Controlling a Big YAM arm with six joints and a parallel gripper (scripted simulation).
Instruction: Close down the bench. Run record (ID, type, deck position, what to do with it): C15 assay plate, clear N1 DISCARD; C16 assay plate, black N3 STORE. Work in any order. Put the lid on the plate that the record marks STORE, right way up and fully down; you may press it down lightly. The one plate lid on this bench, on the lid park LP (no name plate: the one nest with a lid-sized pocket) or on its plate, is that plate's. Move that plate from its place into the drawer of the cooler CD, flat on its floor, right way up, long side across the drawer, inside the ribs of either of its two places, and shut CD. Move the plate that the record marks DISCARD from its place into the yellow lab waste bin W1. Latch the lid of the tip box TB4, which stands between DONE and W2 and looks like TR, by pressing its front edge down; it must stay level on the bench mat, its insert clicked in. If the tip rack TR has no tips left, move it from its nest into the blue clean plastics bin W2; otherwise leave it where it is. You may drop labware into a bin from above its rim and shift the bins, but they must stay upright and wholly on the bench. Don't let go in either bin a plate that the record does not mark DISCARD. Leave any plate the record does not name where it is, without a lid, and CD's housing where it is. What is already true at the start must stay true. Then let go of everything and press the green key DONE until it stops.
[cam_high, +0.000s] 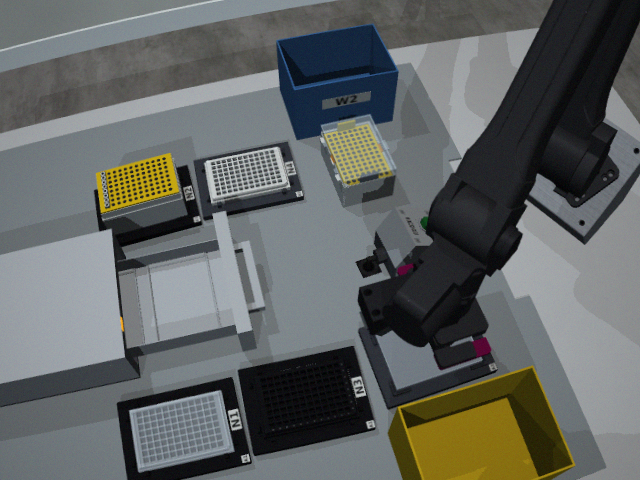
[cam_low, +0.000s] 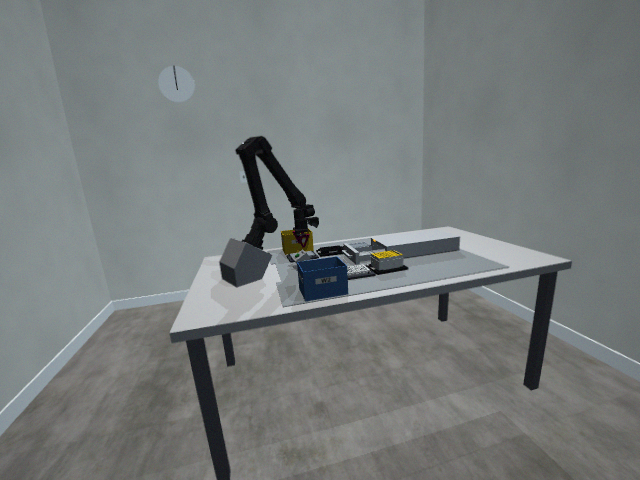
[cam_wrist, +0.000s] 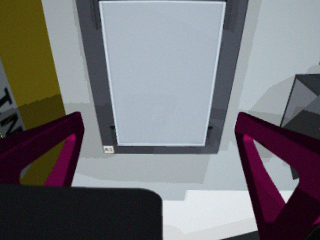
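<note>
Right now my hand is 6 cm above the plate lid. Also, from my hand: green DONE key: 8 cm behind, 16 cm to the right, 1 cm below; lid park: 7 cm below; yellow bin W1: 2 cm ahead, 16 cm to the left, 4 cm below.
</note>
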